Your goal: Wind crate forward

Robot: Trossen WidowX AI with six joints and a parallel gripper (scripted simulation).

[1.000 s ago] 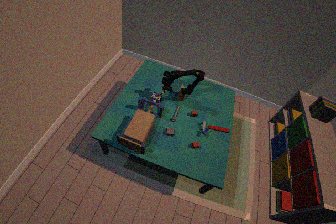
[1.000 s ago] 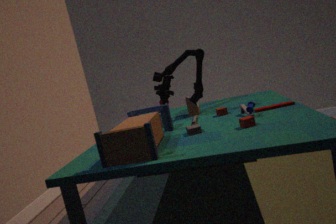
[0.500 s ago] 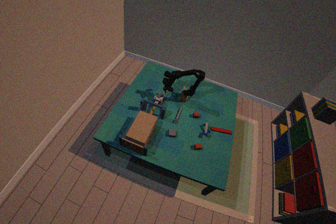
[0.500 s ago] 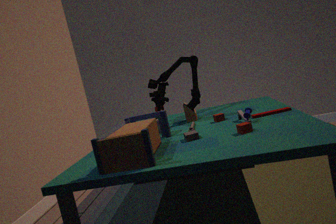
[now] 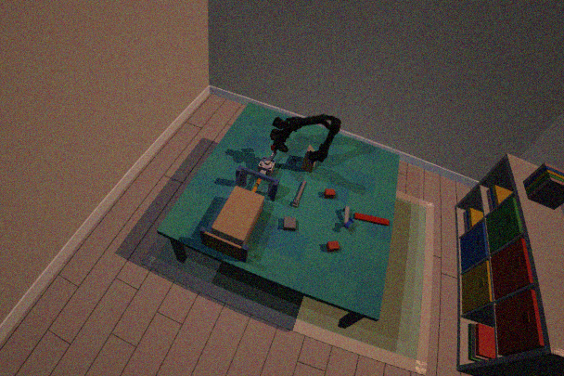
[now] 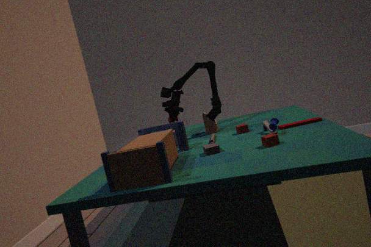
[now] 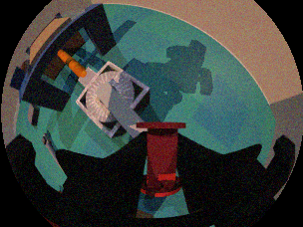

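My gripper tip is now 30 mm short of the red-knobbed handle, 30 mm above it and 10 mm to the right of it. The rest, counted from my gripper tip: red knob 10 mm to the left, 10 mm behind; then winch 100 mm below, 70 mm ahead, 10 mm to the right; then steel frame 250 mm ahead, 30 mm below, 20 mm to the right.
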